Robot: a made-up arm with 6 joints. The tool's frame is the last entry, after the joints.
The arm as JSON. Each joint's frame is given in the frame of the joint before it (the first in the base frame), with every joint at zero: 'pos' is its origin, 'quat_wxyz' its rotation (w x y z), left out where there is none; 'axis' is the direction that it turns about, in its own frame. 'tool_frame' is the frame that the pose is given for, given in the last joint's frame.
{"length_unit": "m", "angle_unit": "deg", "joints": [
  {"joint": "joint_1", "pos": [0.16, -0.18, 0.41], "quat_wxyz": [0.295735, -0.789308, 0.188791, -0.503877], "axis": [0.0, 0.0, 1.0]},
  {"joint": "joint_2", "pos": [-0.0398, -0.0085, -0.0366], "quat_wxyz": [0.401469, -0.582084, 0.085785, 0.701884], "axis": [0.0, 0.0, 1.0]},
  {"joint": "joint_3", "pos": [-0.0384, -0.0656, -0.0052], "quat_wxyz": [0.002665, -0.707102, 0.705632, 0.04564], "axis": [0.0, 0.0, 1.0]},
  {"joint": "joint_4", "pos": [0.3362, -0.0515, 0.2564], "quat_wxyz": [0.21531, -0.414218, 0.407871, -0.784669], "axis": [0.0, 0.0, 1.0]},
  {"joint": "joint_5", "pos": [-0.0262, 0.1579, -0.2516], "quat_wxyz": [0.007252, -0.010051, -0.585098, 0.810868], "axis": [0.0, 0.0, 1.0]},
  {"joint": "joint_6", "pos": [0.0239, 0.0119, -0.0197], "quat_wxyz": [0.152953, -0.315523, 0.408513, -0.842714], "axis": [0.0, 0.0, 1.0]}
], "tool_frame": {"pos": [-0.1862, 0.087, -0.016], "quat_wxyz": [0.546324, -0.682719, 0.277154, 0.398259]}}
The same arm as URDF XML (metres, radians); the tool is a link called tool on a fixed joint. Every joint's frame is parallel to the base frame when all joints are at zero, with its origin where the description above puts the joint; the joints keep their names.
<robot name="arm">
  <link name="base"/>
  <link name="link1"/>
  <link name="link2"/>
  <link name="link3"/>
  <link name="link4"/>
  <link name="link5"/>
  <link name="link6"/>
  <link name="tool"/>
  <joint name="joint_1" type="continuous">
    <parent link="base"/>
    <child link="link1"/>
    <origin xyz="0.1600 -0.1800 0.4100"/>
    <axis xyz="0.907092 0.276598 -0.317297"/>
  </joint>
  <joint name="joint_2" type="continuous">
    <parent link="link1"/>
    <child link="link2"/>
    <origin xyz="-0.0500 0.0200 -0.0100"/>
    <axis xyz="-0.035899 0.087998 -0.995474"/>
  </joint>
  <joint name="joint_3" type="continuous">
    <parent link="link2"/>
    <child link="link3"/>
    <origin xyz="0.0700 -0.0301 0.0000"/>
    <axis xyz="0.044101 0.003 0.999023"/>
  </joint>
  <joint name="joint_4" type="continuous">
    <parent link="link3"/>
    <child link="link4"/>
    <origin xyz="0.1700 -0.3000 0.2500"/>
    <axis xyz="0.135099 -0.937292 0.321297"/>
  </joint>
  <joint name="joint_5" type="continuous">
    <parent link="link4"/>
    <child link="link5"/>
    <origin xyz="-0.0900 0.1800 -0.2200"/>
    <axis xyz="0.535496 0.0303 0.843994"/>
  </joint>
  <joint name="joint_6" type="continuous">
    <parent link="link5"/>
    <child link="link6"/>
    <origin xyz="0.0100 0.0100 -0.0300"/>
    <axis xyz="0.787609 -0.611507 0.075701"/>
  </joint>
  <joint name="tool_joint" type="fixed">
    <parent link="link6"/>
    <child link="tool"/>
    <origin xyz="0.0300 0.0400 -0.2000" rpy="-2.5728 -0.3147 2.8901"/>
  </joint>
</robot>

